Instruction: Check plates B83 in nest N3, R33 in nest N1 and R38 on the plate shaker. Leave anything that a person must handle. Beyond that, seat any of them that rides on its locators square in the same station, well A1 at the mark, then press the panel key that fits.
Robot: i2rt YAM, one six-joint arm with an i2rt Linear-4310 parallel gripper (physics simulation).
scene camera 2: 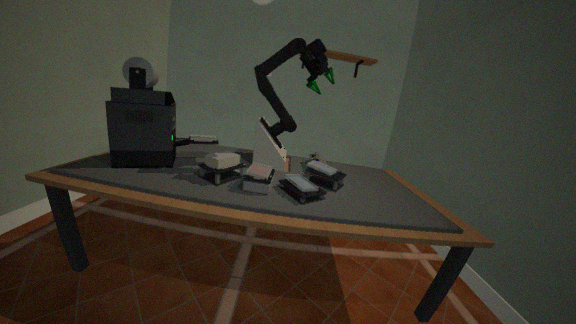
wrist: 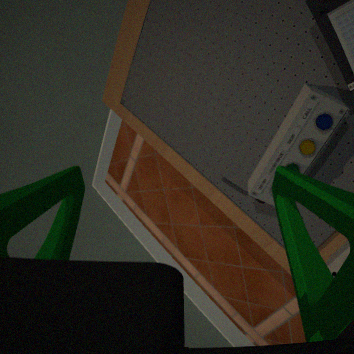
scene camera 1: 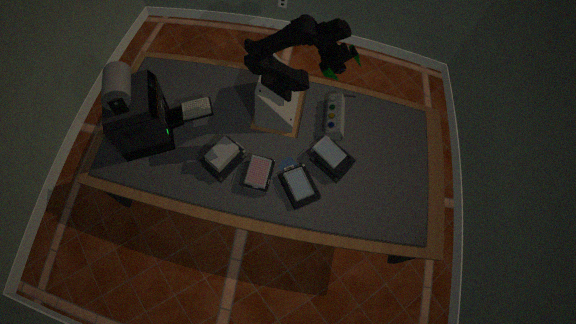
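Observation:
My gripper (scene camera 1: 347, 71) (scene camera 2: 326, 88) (wrist: 177, 176) is open and empty, high above the table's back edge. A pale plate (scene camera 1: 222, 154) (scene camera 2: 222, 160) sits on the leftmost dark station, a pink plate (scene camera 1: 258, 171) (scene camera 2: 259, 171) on the one beside it. A pale-blue plate (scene camera 1: 299, 183) (scene camera 2: 301, 183) sits on a third station, and another (scene camera 1: 330, 151) (scene camera 2: 321, 168) on the rightmost. Plate and station labels are unreadable, and fine seating cannot be told. The key panel (scene camera 1: 339, 131) (wrist: 280, 145) has blue (wrist: 324, 121), yellow (wrist: 307, 147) and green keys; a finger partly covers the green in the wrist view.
A dark machine (scene camera 1: 137, 132) (scene camera 2: 141, 130) with a roll (scene camera 1: 116, 82) on top stands at the left. A plate (scene camera 1: 196, 108) (scene camera 2: 203, 138) rests on its side arm. The arm's white base plate (scene camera 1: 272, 112) is behind the stations. A wooden shelf (scene camera 2: 352, 57) is on the back wall.

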